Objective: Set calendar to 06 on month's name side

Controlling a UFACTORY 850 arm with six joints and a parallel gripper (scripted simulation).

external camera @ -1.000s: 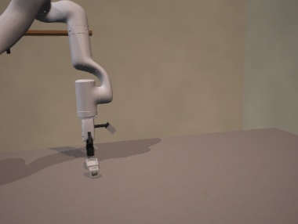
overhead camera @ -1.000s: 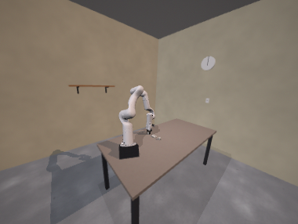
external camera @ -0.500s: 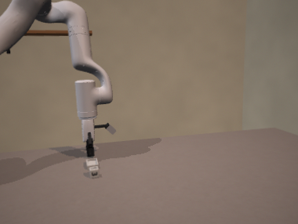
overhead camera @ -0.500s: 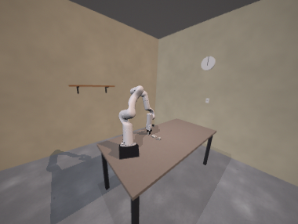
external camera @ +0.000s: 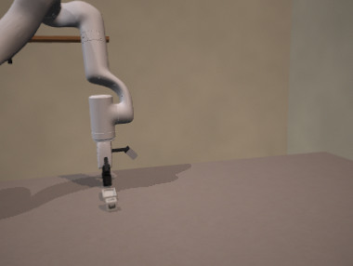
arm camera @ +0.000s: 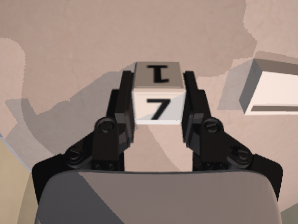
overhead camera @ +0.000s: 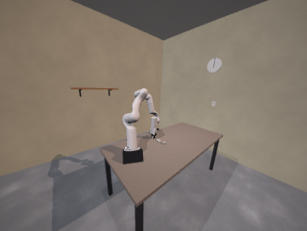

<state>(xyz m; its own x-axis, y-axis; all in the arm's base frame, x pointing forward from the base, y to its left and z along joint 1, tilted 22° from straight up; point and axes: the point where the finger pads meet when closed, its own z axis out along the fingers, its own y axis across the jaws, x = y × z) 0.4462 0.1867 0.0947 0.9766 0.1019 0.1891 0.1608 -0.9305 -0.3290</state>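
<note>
The white number cube lies 40 mm ahead of my hand, 220 mm to the right of it and 10 mm below it. Also, from my hand: white calendar tray: 20 mm ahead, 110 mm to the right, 20 mm below.
</note>
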